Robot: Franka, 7 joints.
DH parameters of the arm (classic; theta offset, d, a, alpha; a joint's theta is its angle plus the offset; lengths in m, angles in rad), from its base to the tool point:
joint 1: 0 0.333 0 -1.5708
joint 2: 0 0 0 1.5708
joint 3: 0 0.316 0.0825 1.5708
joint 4: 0 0 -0.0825 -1.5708
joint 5: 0 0.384 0 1.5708
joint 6: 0 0 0.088 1.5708
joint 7: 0 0.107 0 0
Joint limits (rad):
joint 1: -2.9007..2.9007
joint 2: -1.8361..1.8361
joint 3: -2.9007..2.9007
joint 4: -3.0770..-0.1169
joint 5: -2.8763..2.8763
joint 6: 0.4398..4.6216
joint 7: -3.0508..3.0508
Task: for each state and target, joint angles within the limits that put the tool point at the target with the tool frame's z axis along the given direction. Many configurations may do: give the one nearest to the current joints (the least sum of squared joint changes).
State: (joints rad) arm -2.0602 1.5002 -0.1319 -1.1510 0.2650 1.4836 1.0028
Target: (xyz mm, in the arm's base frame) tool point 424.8 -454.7 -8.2 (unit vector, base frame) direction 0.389 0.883 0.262
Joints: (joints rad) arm -1.3877 1.6274 0.6518 -0.9676 0.6395 1.2340 1.0028
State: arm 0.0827 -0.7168 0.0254 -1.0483 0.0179 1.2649 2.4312
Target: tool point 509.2 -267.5 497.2 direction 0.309 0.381 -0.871
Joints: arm -0.2546 0.0299 -0.2949 -1.8897 0.5570 1.9348 2.4312
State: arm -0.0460 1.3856 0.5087 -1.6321 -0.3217 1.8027 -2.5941
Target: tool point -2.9 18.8 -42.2 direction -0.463 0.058 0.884
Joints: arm -0.2147 1.5876 0.0474 -2.2815 -0.0005 1.2111 -2.5941
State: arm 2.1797 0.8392 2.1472 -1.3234 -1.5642 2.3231 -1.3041
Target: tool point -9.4 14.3 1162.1 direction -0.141 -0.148 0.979
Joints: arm 1.9797 0.3435 2.8214 -0.4720 -1.7994 3.0890 -1.3041
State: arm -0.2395 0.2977 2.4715 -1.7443 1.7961 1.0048 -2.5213
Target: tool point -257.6 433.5 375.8 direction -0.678 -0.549 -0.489
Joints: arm -0.3543 -0.0763 2.2787 -2.1665 1.0240 1.6128 -2.5213
